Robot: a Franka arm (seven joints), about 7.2 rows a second.
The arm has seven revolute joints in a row. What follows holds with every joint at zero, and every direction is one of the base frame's.
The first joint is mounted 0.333 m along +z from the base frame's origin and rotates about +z.
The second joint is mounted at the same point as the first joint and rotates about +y.
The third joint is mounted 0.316 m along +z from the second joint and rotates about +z.
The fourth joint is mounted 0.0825 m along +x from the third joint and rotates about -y.
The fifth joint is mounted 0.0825 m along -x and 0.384 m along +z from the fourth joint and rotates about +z.
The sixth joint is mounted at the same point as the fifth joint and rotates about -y.
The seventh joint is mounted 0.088 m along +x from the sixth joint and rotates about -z.
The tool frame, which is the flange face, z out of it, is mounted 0.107 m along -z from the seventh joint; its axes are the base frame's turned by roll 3.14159, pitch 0 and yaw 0 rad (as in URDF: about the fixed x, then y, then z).
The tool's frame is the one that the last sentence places.
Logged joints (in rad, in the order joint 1, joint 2, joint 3, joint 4, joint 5, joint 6, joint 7), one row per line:
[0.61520 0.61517 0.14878 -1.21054 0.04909 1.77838 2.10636]
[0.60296 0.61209 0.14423 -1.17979 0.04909 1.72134 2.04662]
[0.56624 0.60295 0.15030 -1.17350 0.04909 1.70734 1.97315]
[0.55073 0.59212 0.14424 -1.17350 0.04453 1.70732 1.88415]
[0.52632 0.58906 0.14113 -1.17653 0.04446 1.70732 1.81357]
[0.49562 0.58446 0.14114 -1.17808 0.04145 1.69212 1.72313]
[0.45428 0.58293 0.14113 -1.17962 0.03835 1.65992 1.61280]
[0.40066 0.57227 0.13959 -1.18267 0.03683 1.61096 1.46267]
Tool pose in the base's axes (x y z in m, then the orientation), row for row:
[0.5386 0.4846 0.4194 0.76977 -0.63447 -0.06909 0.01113]
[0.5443 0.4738 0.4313 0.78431 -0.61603 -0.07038 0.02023]
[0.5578 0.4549 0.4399 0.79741 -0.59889 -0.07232 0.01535]
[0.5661 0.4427 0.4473 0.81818 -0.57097 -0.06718 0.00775]
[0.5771 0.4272 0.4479 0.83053 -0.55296 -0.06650 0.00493]
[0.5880 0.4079 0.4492 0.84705 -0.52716 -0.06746 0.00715]
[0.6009 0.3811 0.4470 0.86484 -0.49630 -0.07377 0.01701]
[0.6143 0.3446 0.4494 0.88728 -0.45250 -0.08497 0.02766]
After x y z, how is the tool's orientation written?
As a quaternion, x y z w.
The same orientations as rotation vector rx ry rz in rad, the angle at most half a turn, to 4 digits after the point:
[2.4013 -1.9792 -0.2155]
[2.4327 -1.9108 -0.2183]
[2.4810 -1.8633 -0.2250]
[2.5578 -1.7850 -0.2100]
[2.6010 -1.7318 -0.2083]
[2.6490 -1.6486 -0.2110]
[2.6879 -1.5425 -0.2293]
[2.7394 -1.3971 -0.2623]

